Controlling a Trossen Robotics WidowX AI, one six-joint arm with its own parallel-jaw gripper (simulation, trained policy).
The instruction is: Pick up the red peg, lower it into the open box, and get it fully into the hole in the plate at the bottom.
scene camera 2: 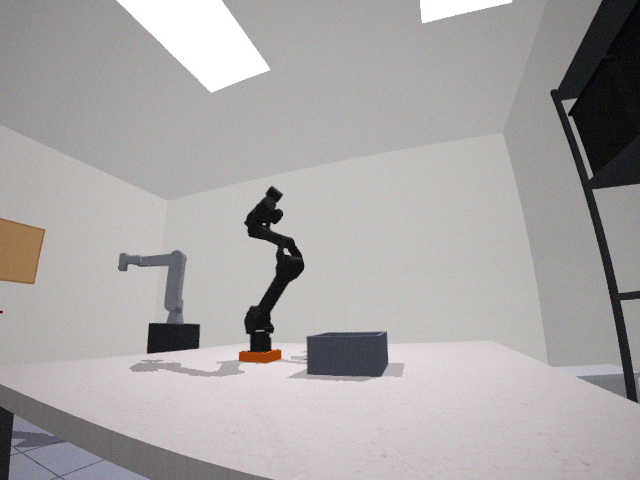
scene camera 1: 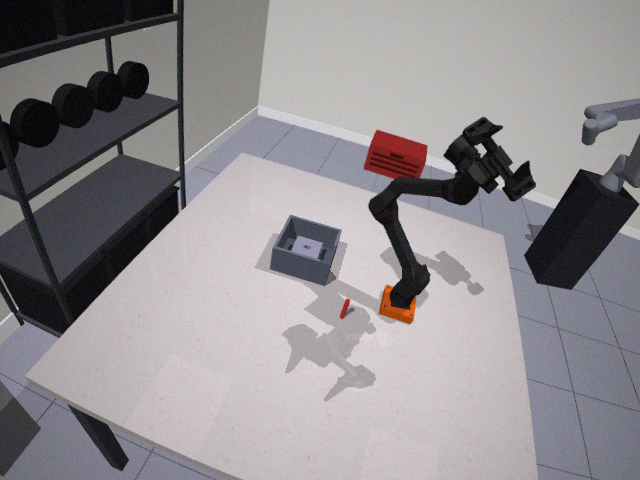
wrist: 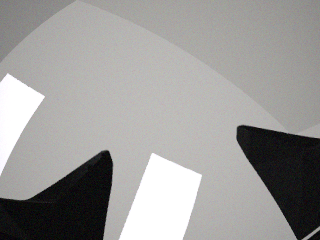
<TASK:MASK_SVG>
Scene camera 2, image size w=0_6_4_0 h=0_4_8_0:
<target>grey box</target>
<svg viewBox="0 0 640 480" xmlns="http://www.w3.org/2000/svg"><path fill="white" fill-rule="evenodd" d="M387 331L327 332L307 336L306 360L308 374L382 377L389 364Z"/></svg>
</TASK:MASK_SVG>
